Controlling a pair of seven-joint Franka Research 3 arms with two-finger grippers.
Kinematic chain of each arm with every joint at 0, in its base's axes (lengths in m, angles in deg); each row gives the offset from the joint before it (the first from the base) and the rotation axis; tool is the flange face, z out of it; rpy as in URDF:
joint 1: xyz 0 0 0.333 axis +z
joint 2: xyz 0 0 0 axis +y
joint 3: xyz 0 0 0.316 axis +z
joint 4: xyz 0.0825 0 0 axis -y
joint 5: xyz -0.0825 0 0.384 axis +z
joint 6: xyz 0 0 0 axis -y
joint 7: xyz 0.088 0 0 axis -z
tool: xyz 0 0 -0.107 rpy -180 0 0
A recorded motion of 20 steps. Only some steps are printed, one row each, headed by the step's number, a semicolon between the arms.
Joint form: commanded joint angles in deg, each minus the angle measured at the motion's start. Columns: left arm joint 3, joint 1, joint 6, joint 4, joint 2, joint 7, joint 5; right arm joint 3, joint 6, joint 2, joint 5, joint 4, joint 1, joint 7.
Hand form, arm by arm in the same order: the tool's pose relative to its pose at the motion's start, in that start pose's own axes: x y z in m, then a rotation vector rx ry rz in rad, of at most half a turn. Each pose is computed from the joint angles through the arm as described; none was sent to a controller.
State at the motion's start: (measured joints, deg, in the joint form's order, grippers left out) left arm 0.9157 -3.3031 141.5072 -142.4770 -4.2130 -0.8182 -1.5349; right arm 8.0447 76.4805 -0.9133 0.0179 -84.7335 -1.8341 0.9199
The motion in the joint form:
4: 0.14 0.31 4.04 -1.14 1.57 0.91 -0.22; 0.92 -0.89 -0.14 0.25 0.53 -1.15 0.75
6: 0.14 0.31 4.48 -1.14 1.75 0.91 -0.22; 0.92 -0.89 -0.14 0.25 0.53 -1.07 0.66
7: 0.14 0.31 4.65 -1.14 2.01 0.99 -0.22; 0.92 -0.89 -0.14 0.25 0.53 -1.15 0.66
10: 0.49 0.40 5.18 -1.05 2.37 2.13 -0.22; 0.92 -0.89 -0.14 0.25 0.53 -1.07 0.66
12: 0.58 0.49 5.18 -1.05 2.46 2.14 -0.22; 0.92 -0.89 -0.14 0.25 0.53 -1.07 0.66
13: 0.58 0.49 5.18 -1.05 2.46 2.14 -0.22; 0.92 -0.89 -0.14 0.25 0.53 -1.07 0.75
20: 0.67 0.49 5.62 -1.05 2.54 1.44 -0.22; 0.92 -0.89 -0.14 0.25 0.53 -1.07 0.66
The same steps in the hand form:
4: -0.0009 -0.0043 0.0142 -0.0005 0.0234 0.0042; -0.0032 0.0014 -0.0038 0.0040 -0.0040 0.0161
6: -0.0002 -0.0043 0.0149 -0.0003 0.0279 0.0041; -0.0032 0.0007 -0.0038 0.0039 -0.0040 0.0131
7: -0.0002 -0.0044 0.0168 -0.0001 0.0264 0.0054; -0.0032 0.0014 -0.0038 0.0040 -0.0040 0.0145
10: 0.0011 -0.0080 0.0182 0.0008 0.0310 0.0176; -0.0032 0.0007 -0.0038 0.0039 -0.0040 0.0131
12: 0.0010 -0.0095 0.0189 0.0010 0.0295 0.0146; -0.0032 0.0007 -0.0038 0.0039 -0.0040 0.0131
13: 0.0010 -0.0095 0.0189 0.0010 0.0295 0.0146; -0.0032 0.0007 -0.0038 0.0039 -0.0040 0.0147
20: 0.0018 -0.0103 0.0189 0.0010 0.0359 0.0008; -0.0032 0.0007 -0.0038 0.0039 -0.0040 0.0131

